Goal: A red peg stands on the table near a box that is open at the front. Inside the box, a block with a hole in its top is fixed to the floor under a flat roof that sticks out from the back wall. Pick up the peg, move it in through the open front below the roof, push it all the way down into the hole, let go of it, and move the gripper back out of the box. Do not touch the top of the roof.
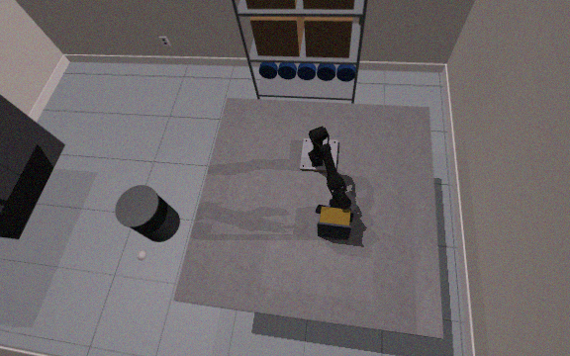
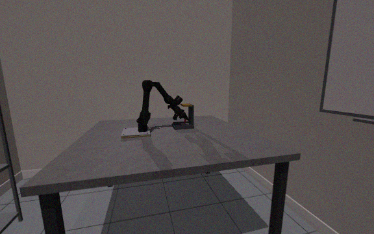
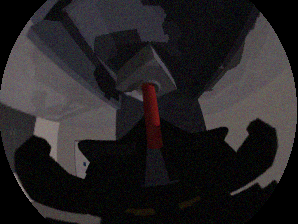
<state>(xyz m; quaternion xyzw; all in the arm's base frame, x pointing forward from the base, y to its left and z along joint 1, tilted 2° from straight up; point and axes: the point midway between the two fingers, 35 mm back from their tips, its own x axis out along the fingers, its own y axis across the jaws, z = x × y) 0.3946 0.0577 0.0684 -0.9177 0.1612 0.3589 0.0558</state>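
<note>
Right now the red peg is 30 mm behind my gripper tip, 10 mm to the left of it and 10 mm below it. Round my gripper tip: dark back wall: 40 mm above, 30 mm ahead, 10 mm to the left; yellow roof: 140 mm above, 20 mm to the left, 20 mm behind.
</note>
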